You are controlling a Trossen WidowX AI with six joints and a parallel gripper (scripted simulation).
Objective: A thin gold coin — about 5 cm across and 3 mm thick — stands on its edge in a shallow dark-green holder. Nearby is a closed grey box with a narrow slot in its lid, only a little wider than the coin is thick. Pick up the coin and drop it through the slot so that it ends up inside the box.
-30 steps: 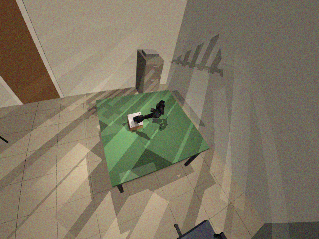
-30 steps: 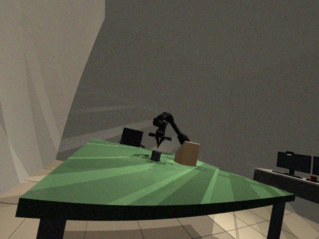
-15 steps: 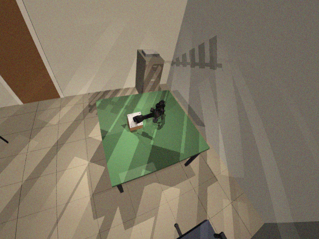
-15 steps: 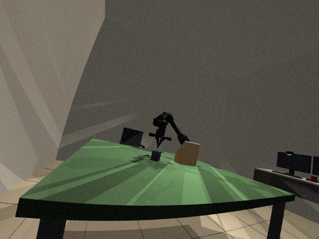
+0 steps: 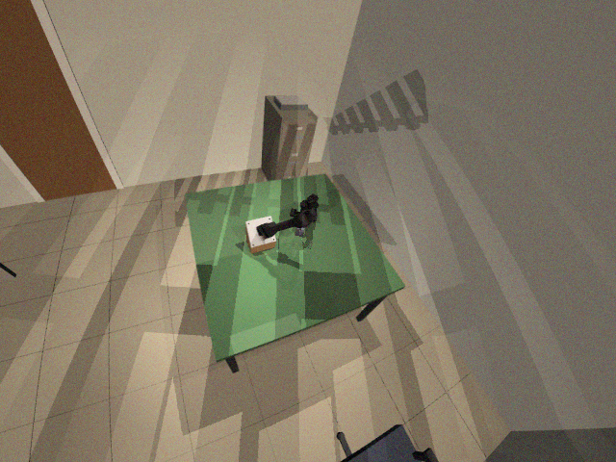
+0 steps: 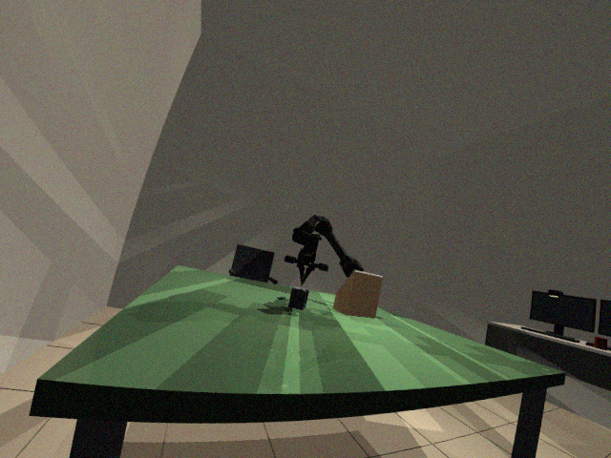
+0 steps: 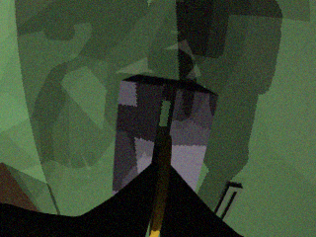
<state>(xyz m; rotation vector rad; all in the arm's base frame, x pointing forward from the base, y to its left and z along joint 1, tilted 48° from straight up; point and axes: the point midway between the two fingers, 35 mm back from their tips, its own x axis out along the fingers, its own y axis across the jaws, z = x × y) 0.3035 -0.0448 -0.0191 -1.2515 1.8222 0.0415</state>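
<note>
The gold coin is 1 cm above my gripper tip.
</note>
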